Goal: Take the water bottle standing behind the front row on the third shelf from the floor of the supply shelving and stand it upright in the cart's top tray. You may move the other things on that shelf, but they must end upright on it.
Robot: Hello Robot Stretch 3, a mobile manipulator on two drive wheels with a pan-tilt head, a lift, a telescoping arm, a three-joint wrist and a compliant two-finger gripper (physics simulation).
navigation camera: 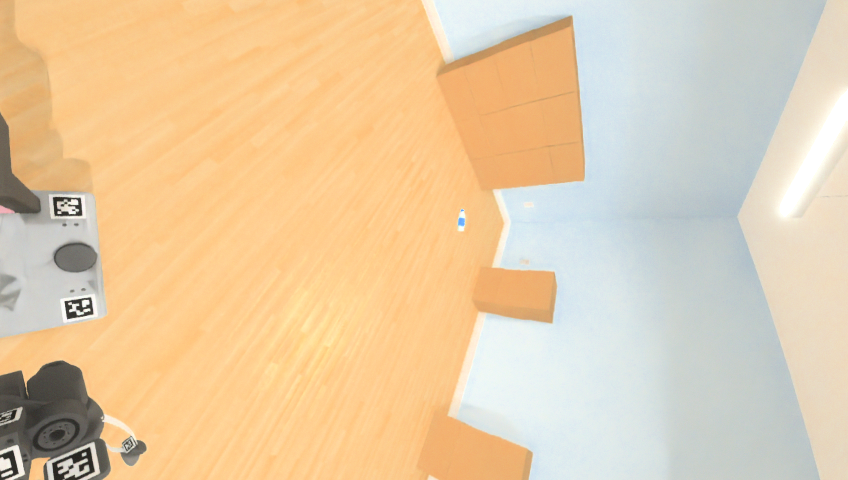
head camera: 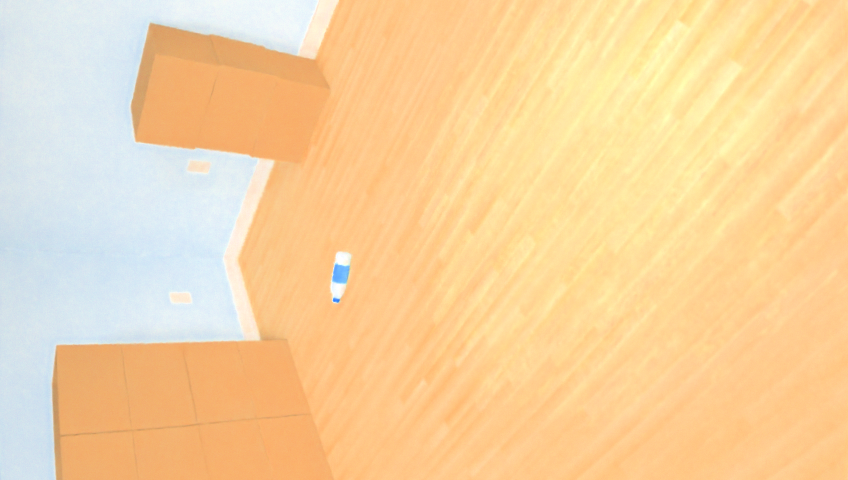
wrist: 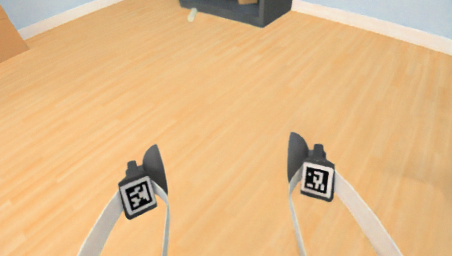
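Seen in the pictures: robot's base, link origin: (navigation camera: 74,255).
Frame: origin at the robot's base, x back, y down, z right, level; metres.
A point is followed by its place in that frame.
Observation:
A white water bottle with a blue label and blue cap (head camera: 340,274) @(x -2.381, y -0.049, z -0.061 m) (navigation camera: 461,221) @(x -2.382, y -0.048, z -0.063 m) lies on its side on the floor. I cannot tell if it is the one from the third shelf. Part of the dark grey supply shelving (wrist: 274,12) shows at the top of the wrist view; its third shelf is out of view. A pale cylindrical thing (wrist: 192,15) lies on the floor at the shelving's foot, too small to identify. My gripper (wrist: 225,156) @(x 0.017, y -0.562, z 0.355 m) is open, with bare floor seen between its fingertips, and is far from the shelving. The cart does not show.
Stacked cardboard boxes (head camera: 226,107) @(x -2.796, y -0.456, z 0.667 m) (navigation camera: 517,291) @(x -2.778, y -0.481, z 0.687 m) stand by the wall, with a larger stack (head camera: 172,410) @(x -2.757, y -0.635, z -0.677 m) (navigation camera: 523,113) @(x -2.434, y -0.657, z -0.986 m) beyond the bottle. More boxes (navigation camera: 473,452) @(x -1.755, y -0.430, z 1.752 m) (wrist: 10,40) stand along the walls. My grey base (navigation camera: 35,237) @(x 0.058, y -0.160, z -0.056 m) shows at the left of the navigation view.

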